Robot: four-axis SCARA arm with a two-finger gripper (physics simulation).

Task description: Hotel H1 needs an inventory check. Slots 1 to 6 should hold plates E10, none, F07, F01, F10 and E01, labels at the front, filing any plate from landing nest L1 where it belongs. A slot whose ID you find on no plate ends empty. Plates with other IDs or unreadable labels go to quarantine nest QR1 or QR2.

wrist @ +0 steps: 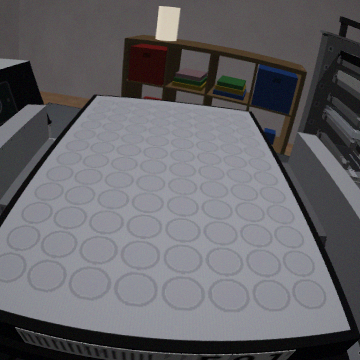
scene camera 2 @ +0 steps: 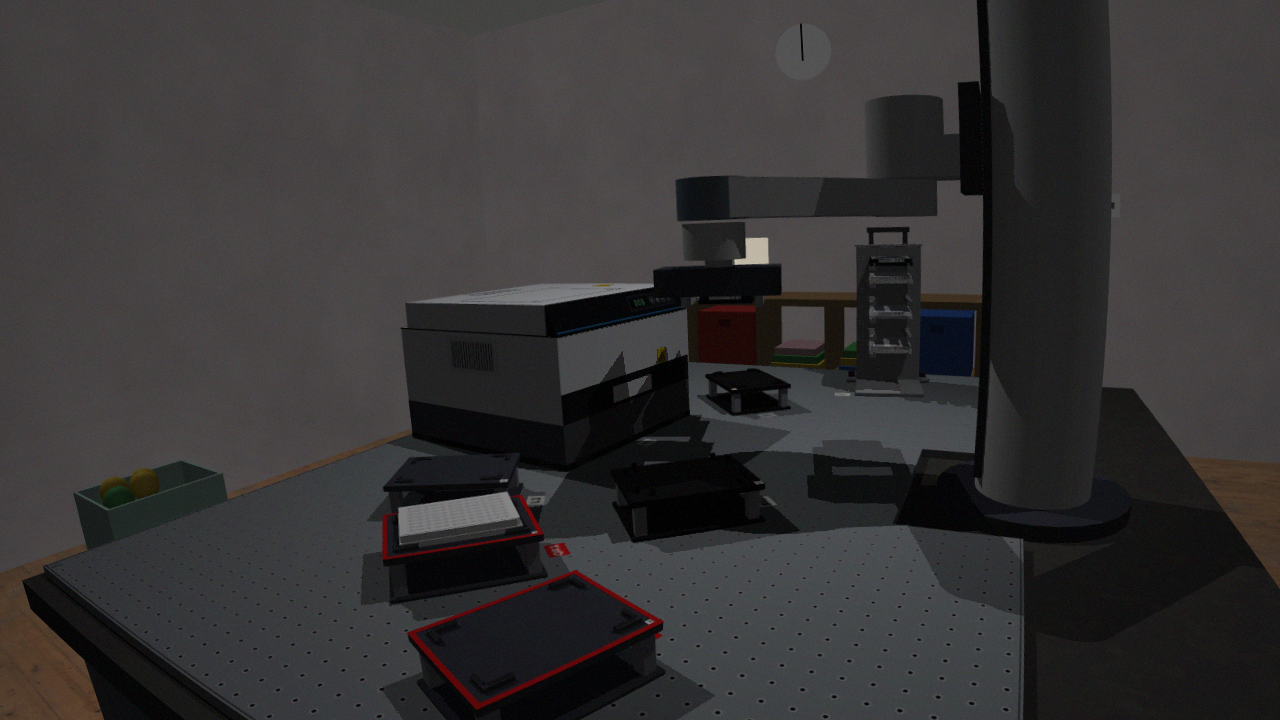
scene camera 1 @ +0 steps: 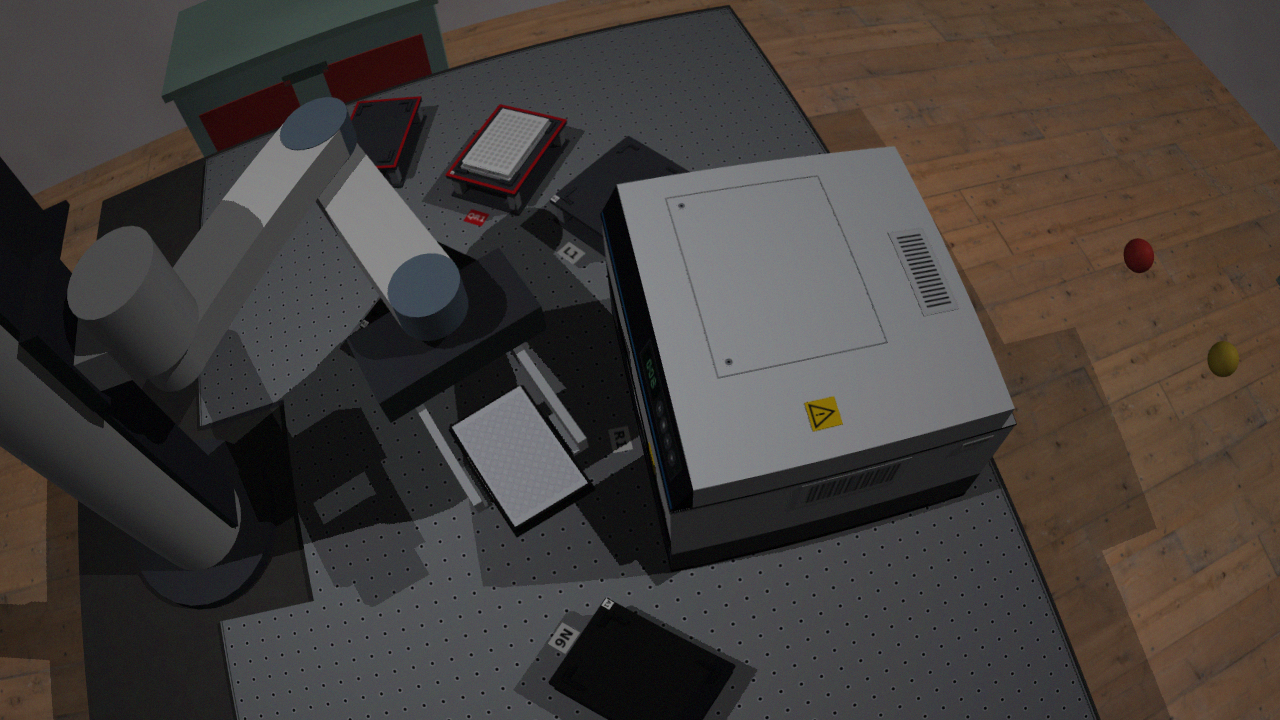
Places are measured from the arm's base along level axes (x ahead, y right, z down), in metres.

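Pixels of known places: gripper, fingertip midpoint: [wrist: 169,137] [scene camera 1: 531,476]; arm's base at its link origin: [scene camera 2: 1030,502] [scene camera 1: 204,524].
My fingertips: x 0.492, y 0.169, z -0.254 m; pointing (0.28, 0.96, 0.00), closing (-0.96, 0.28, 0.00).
Note:
For each thing: its top centre in the pictures, then the offset to it from my fingertips. "pt": a spot on its surface instead.
- white-topped plate at its top centre: [wrist: 168,160] [scene camera 1: 517,454] [scene camera 2: 728,291] dz -0.004, dx -0.007, dy -0.024 m
- R1 label at a spot on its surface: [scene camera 1: 619,438] pt dz +0.241, dx +0.105, dy -0.124 m
- Landing nest L1 at its top centre: [scene camera 1: 621,183] [scene camera 2: 454,466] dz +0.187, dx +0.213, dy -0.466 m
- white plate at its top centre: [scene camera 2: 456,512] [scene camera 1: 505,140] dz +0.177, dx +0.076, dy -0.604 m
- QR1 at its top centre: [scene camera 2: 457,519] [scene camera 1: 505,143] dz +0.185, dx +0.076, dy -0.604 m
- QR2 at its top centre: [scene camera 2: 533,623] [scene camera 1: 374,130] dz +0.185, dx -0.124, dy -0.732 m
- big white instrument at its top centre: [scene camera 1: 814,288] [scene camera 2: 543,292] dz -0.010, dx +0.317, dy -0.101 m
- Nest N6 at its top centre: [scene camera 1: 641,675] [scene camera 2: 746,375] dz +0.185, dx +0.040, dy +0.180 m
- dark nest at its top centre: [scene camera 2: 684,468] [scene camera 1: 424,292] dz +0.181, dx -0.083, dy -0.372 m
My gripper [scene camera 1: 532,472] [scene camera 2: 725,299] [wrist: 169,137] is shut on a white-topped plate [scene camera 1: 520,458] [wrist: 165,200], level above the table beside the R1 label [scene camera 1: 619,438]. Its front label is cut off in the wrist view; it ends in "01", but its first letter could be E or F. Hotel H1 [scene camera 2: 863,304] [wrist: 327,60] stands at the back right; its slot contents are too small to tell. Landing nest L1 [scene camera 1: 617,183] [scene camera 2: 453,471] shows no plate. A white plate [scene camera 1: 507,143] [scene camera 2: 458,517] sits on QR1 [scene camera 1: 483,184] [scene camera 2: 462,548]. QR2 [scene camera 1: 384,129] [scene camera 2: 537,640] shows no plate.
A big white instrument [scene camera 1: 769,268] [scene camera 2: 537,358] stands close beside the held plate. Nest N6 [scene camera 1: 640,667] [scene camera 2: 748,381] and another dark nest [scene camera 2: 687,483] stand on the table. The arm's column [scene camera 1: 134,447] [scene camera 2: 1042,313] stands at the edge. A shelf unit [wrist: 210,49] is behind.

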